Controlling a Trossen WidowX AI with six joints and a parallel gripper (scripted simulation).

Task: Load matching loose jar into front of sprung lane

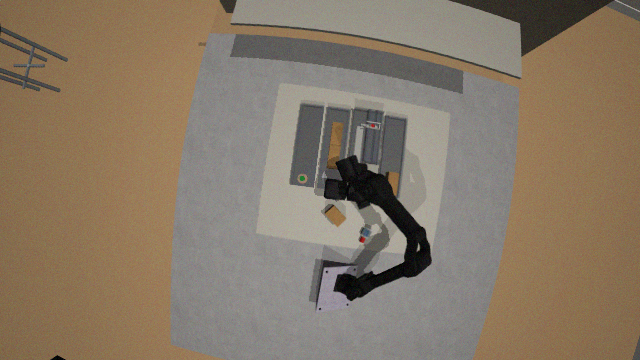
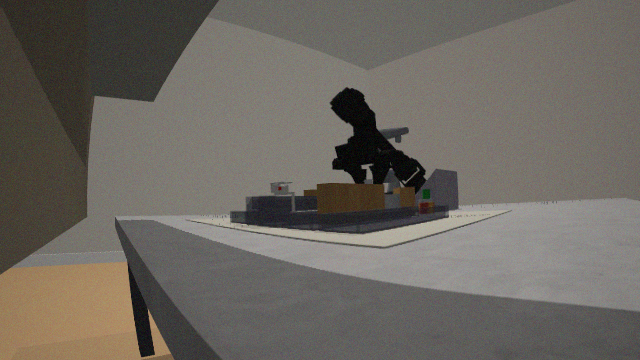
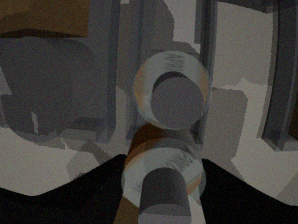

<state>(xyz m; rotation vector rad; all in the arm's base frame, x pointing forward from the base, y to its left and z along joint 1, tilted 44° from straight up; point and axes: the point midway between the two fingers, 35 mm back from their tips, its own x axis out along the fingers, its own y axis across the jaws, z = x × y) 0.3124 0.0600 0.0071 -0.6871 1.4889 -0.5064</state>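
Right now the wide grey jar is 80 mm to the left of my gripper tip, 30 mm ahead of it and 20 mm below it. From my gripper tip the other things lie so: sprung lane (170 mm ahead, 30 mm below, 10 mm to the right); red mark (230 mm ahead, 20 mm to the right, 20 mm above).
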